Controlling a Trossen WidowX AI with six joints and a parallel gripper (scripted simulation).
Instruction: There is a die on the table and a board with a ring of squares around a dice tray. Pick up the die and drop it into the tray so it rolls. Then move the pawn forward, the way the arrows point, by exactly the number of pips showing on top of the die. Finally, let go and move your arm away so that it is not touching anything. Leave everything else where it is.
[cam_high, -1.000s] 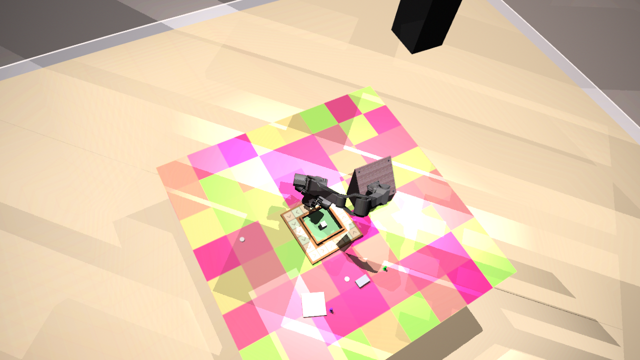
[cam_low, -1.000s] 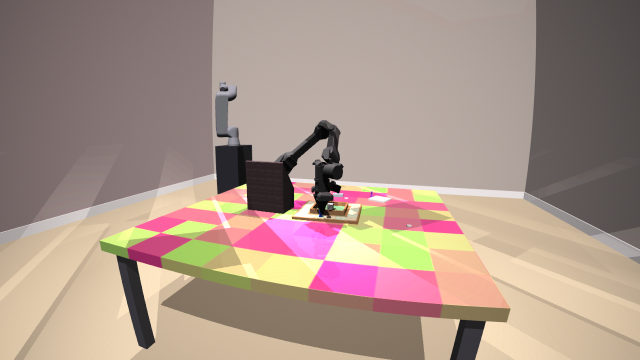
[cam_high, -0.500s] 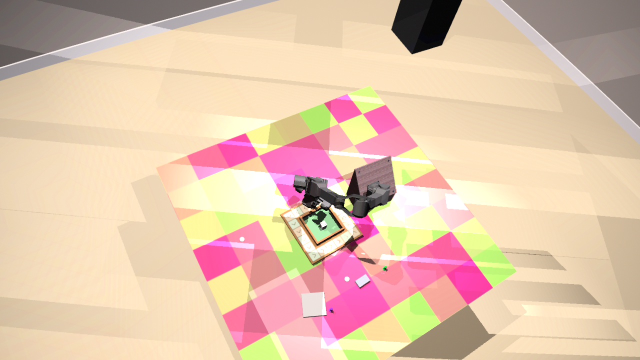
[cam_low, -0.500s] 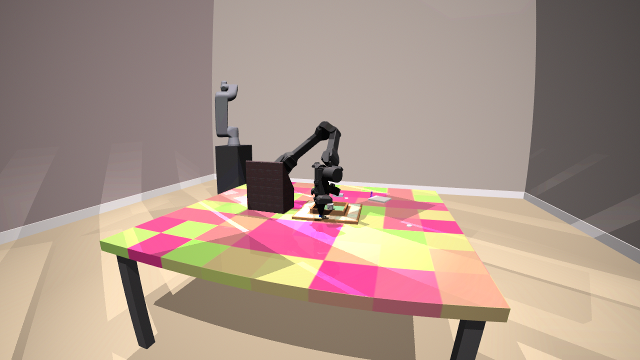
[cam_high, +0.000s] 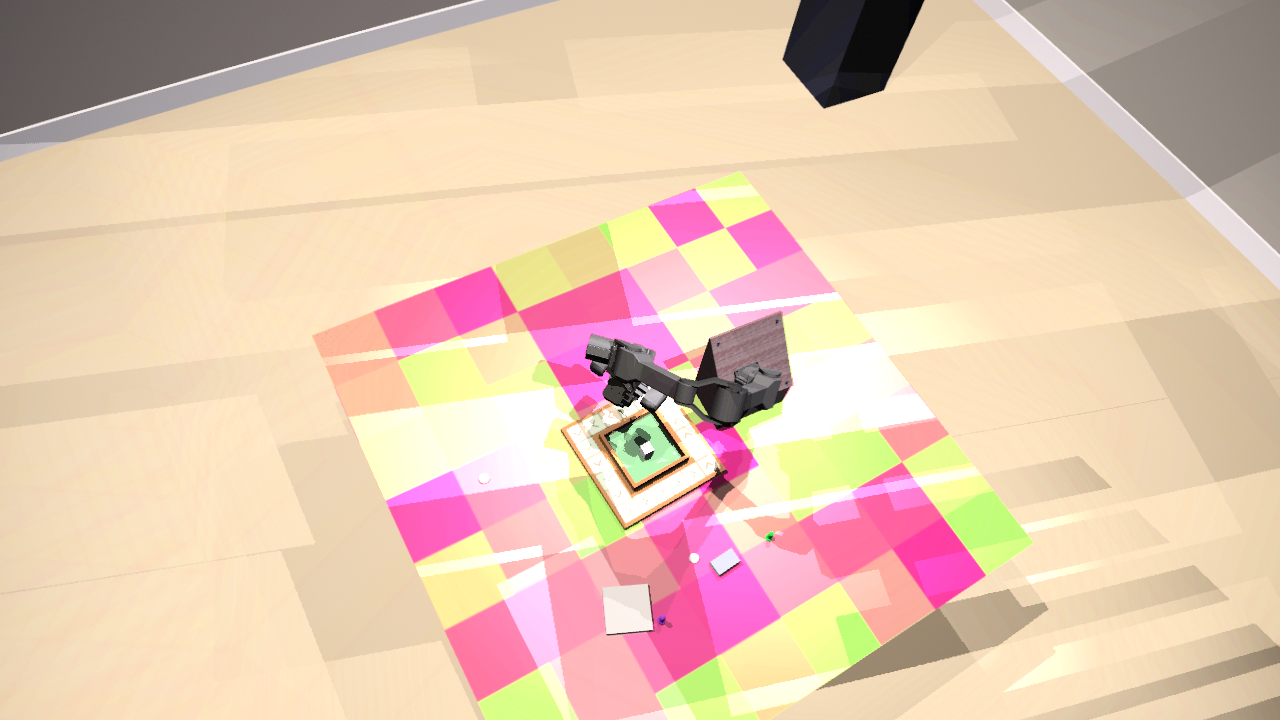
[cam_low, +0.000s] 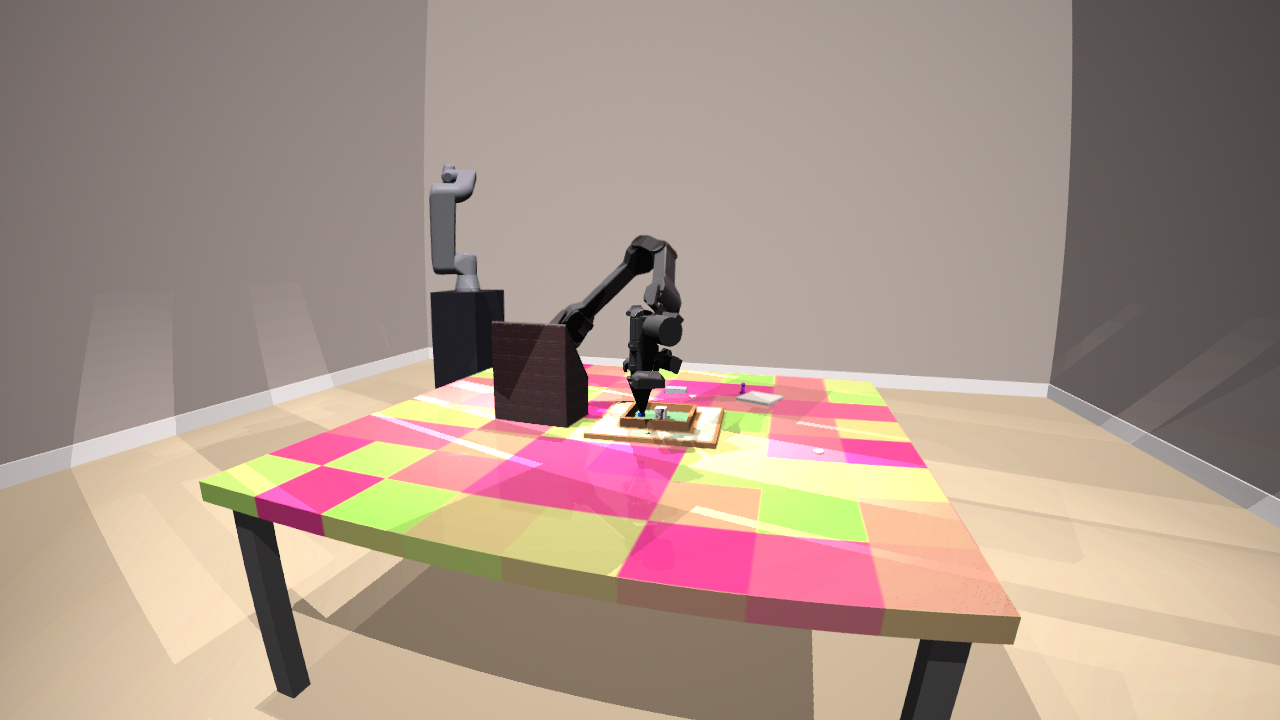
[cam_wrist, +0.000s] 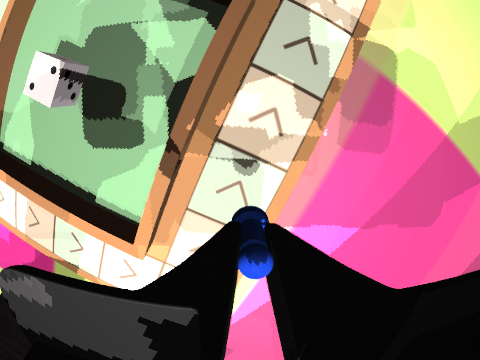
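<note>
The green dice tray lies 12 cm to the left of my gripper tip, 6 cm below it and 1 cm ahead of it. From my gripper tip the other things lie so: blue pawn: 1 cm above; then white card: 44 cm to the left, 21 cm ahead, 6 cm below; then green pin: 44 cm to the left, 15 cm behind, 5 cm below.
</note>
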